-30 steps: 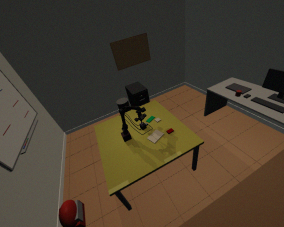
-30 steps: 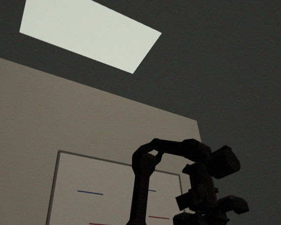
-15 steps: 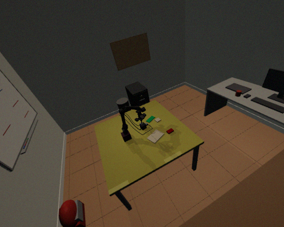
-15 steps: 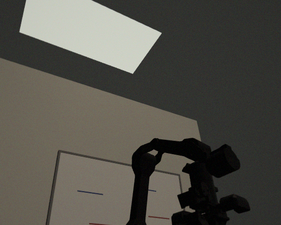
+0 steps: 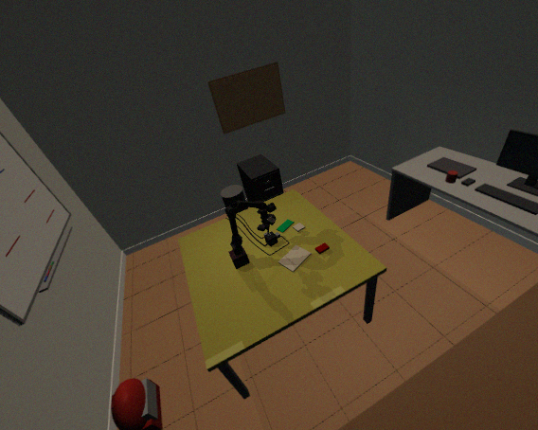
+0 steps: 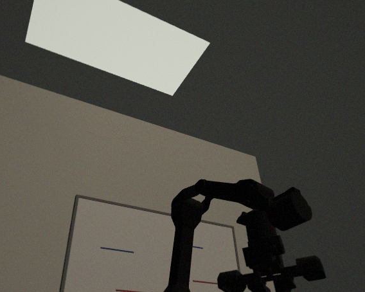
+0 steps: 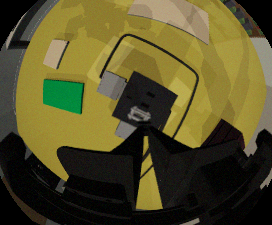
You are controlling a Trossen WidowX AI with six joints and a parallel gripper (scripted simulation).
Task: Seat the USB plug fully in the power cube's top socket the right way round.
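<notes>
Now: gripper tip 7 cm above the pale grey socket and 1 cm to the right of it. The rest, counted from my gripper tip: red block: 34 cm to the right, 27 cm ahead, 13 cm below; then green card: 20 cm ahead, 13 cm below, 9 cm to the left.
</notes>
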